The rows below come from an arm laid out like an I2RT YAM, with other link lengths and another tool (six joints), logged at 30 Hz.
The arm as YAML. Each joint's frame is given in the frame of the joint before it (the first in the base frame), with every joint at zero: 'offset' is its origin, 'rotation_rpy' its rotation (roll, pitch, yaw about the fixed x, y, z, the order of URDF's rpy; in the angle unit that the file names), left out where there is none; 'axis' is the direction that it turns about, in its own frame. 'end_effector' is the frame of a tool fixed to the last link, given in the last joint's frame.
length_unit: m
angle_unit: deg
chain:
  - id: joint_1
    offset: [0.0, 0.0, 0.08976]
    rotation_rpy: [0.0, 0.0, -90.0]
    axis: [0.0, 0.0, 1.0]
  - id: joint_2
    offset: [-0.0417, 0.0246, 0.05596]
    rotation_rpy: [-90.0, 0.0, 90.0]
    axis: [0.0, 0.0, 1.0]
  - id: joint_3
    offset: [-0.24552, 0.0, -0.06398]
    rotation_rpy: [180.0, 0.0, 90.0]
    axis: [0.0, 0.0, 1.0]
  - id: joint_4
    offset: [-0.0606, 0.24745, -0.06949]
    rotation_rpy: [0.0, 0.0, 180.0]
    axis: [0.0, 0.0, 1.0]
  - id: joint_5
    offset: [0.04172, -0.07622, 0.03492]
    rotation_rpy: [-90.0, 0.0, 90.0]
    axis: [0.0, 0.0, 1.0]
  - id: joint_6
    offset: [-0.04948, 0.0, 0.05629]
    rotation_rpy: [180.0, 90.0, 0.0]
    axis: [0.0, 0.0, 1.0]
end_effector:
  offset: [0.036, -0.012, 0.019]
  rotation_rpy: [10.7, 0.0, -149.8]
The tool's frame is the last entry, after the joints.
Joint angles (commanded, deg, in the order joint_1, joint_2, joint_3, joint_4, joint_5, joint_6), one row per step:
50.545 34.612 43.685 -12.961 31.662 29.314
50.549 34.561 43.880 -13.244 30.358 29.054
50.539 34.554 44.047 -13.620 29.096 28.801
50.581 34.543 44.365 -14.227 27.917 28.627
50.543 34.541 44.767 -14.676 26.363 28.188
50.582 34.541 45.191 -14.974 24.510 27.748
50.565 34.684 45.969 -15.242 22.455 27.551
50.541 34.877 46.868 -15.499 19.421 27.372
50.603 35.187 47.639 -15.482 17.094 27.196
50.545 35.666 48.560 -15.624 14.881 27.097
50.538 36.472 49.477 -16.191 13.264 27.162
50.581 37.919 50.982 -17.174 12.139 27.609
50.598 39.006 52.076 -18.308 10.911 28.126
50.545 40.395 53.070 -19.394 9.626 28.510
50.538 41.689 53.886 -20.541 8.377 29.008
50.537 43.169 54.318 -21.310 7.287 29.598
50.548 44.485 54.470 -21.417 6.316 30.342
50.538 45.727 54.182 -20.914 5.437 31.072
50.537 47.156 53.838 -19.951 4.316 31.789
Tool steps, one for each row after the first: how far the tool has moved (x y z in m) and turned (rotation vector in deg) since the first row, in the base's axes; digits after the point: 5 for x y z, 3 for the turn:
-0.00078 0.00127 0.00070 -0.217 0.006 1.320
-0.00138 0.00265 0.00088 -0.551 0.114 2.585
-0.00227 0.00380 0.00149 -0.869 0.295 3.814
-0.00333 0.00519 0.00298 -1.235 0.243 5.354
-0.00480 0.00702 0.00496 -1.457 0.076 7.269
-0.00633 0.00867 0.00884 -1.269 -0.171 9.312
-0.00847 0.01126 0.01336 -0.967 -0.451 12.323
-0.01014 0.01378 0.01741 -0.686 -0.798 14.714
-0.01120 0.01618 0.02155 -0.472 -1.000 16.869
-0.01095 0.01927 0.02361 -0.646 -0.580 18.477
-0.00917 0.02325 0.02641 -0.807 0.373 19.621
-0.00786 0.02664 0.02717 -1.022 1.542 20.827
-0.00539 0.03129 0.02638 -1.564 2.949 22.014
-0.00306 0.03586 0.02445 -2.080 4.553 23.182
0.00039 0.04144 0.02022 -2.631 6.375 24.163
0.00373 0.04661 0.01622 -2.703 7.862 25.008
0.00743 0.05192 0.01097 -2.636 9.159 25.731
0.01145 0.05816 0.00564 -2.419 10.325 26.698

